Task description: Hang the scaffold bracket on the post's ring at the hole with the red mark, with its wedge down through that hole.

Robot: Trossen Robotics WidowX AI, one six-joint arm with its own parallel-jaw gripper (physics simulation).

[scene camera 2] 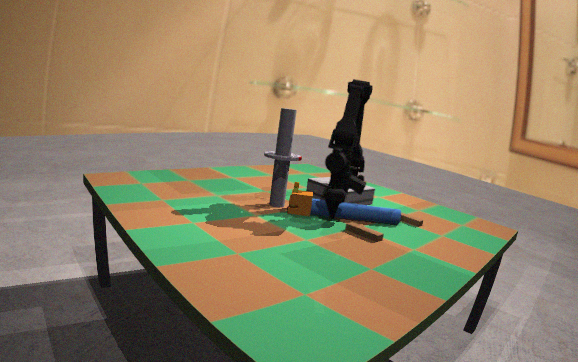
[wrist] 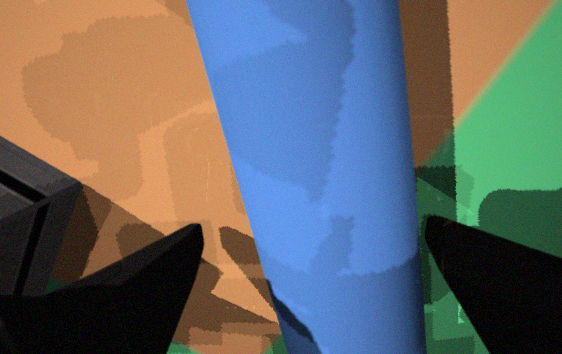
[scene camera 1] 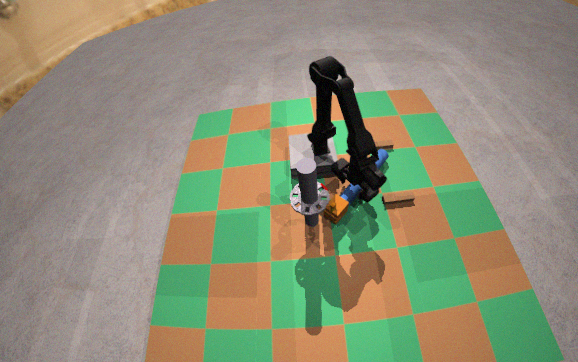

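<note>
The scaffold bracket lies tilted across the mat: a blue tube [scene camera 1: 382, 158] [scene camera 2: 372, 212] [wrist: 310, 125] with an orange head [scene camera 1: 336, 207] [scene camera 2: 301, 204] close beside the post. A small orange wedge [scene camera 2: 296, 188] sticks up from the head. The grey post [scene camera 1: 308, 186] [scene camera 2: 285, 132] stands upright and carries a grey ring [scene camera 1: 300, 206] [scene camera 2: 270, 155] with holes. A red mark [scene camera 1: 324, 187] [scene camera 2: 300, 158] is on the ring's rim, on the side towards the arm. My gripper [scene camera 1: 361, 187] [scene camera 2: 333, 212] [wrist: 313, 230] is open, low over the tube, one finger on each side of it. The head is hidden in the wrist view.
Two brown blocks lie near the tube: one [scene camera 1: 399, 201] [scene camera 2: 364, 232] on one side, the other [scene camera 1: 385, 147] [scene camera 2: 412, 220] by the tube's far end. The arm's grey base [scene camera 1: 300, 147] [scene camera 2: 320, 184] stands behind the post. A green and orange checkered mat [scene camera 1: 240, 295] [scene camera 2: 300, 325] covers the table.
</note>
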